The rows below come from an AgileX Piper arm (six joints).
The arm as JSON. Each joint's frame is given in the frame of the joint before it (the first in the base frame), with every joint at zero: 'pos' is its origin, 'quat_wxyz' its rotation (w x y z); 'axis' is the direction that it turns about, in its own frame. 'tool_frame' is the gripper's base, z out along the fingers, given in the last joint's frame.
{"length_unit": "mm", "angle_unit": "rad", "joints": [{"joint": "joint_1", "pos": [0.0, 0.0, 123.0], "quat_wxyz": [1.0, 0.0, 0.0, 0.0], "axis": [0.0, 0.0, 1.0]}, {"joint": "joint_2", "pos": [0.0, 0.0, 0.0], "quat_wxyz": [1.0, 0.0, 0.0, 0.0], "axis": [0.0, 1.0, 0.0]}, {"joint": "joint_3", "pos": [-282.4, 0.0, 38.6], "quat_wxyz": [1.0, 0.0, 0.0, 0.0], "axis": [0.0, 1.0, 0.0]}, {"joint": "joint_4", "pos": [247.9, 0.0, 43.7], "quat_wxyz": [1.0, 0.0, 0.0, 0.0], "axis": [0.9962, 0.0, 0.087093]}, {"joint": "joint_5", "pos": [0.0, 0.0, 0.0], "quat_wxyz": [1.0, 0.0, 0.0, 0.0], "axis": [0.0, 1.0, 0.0]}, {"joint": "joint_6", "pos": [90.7, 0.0, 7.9], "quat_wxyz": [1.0, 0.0, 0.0, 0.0], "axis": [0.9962, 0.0, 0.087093]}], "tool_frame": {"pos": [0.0, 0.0, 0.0], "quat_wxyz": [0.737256, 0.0, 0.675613, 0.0]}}
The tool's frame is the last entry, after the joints.
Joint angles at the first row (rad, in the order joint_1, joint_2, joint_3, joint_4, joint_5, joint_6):
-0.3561 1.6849 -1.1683 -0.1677 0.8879 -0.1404
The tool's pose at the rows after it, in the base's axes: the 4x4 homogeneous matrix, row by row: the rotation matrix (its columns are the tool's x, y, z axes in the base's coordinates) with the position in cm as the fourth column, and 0 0 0 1 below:
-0.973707, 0.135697, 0.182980, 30.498; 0.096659, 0.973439, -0.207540, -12.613; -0.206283, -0.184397, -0.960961, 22.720; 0, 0, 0, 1
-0.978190, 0.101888, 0.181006, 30.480; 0.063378, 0.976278, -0.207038, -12.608; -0.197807, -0.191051, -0.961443, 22.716; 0, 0, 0, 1
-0.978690, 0.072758, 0.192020, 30.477; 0.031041, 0.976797, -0.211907, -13.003; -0.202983, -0.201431, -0.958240, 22.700; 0, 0, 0, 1
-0.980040, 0.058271, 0.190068, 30.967; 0.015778, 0.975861, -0.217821, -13.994; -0.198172, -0.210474, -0.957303, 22.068; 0, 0, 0, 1
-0.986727, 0.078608, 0.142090, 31.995; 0.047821, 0.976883, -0.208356, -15.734; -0.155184, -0.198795, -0.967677, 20.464; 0, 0, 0, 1
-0.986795, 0.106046, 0.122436, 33.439; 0.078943, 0.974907, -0.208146, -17.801; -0.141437, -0.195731, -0.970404, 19.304; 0, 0, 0, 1
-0.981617, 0.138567, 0.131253, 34.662; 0.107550, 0.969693, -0.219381, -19.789; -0.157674, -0.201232, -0.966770, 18.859; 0, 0, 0, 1
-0.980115, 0.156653, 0.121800, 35.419; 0.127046, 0.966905, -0.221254, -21.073; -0.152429, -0.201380, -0.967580, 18.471; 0, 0, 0, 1
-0.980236, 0.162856, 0.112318, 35.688; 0.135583, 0.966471, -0.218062, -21.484; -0.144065, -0.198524, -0.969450, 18.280; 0, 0, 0, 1
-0.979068, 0.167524, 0.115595, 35.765; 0.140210, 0.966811, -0.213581, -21.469; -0.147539, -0.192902, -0.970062, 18.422; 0, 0, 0, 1
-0.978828, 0.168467, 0.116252, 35.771; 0.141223, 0.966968, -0.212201, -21.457; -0.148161, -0.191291, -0.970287, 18.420; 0, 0, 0, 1
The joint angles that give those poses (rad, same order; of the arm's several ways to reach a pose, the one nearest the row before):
-0.3561 1.6850 -1.1683 -0.1677 0.8997 -0.1488
-0.3561 1.6849 -1.1683 -0.1677 0.9018 -0.1834
-0.3679 1.6864 -1.1683 -0.1669 0.8863 -0.2257
-0.3898 1.7212 -1.1871 -0.1703 0.8673 -0.2584
-0.4234 1.8082 -1.2440 -0.1712 0.8822 -0.2642
-0.4573 1.8997 -1.3322 -0.1712 0.8927 -0.2689
-0.4886 1.9675 -1.4191 -0.1703 0.8941 -0.2707
-0.5070 2.0173 -1.4847 -0.1703 0.9148 -0.2726
-0.5124 2.0372 -1.5107 -0.1692 0.9302 -0.2727
-0.5124 2.0372 -1.5169 -0.1616 0.9352 -0.2726
-0.5124 2.0373 -1.5169 -0.1597 0.9353 -0.2727

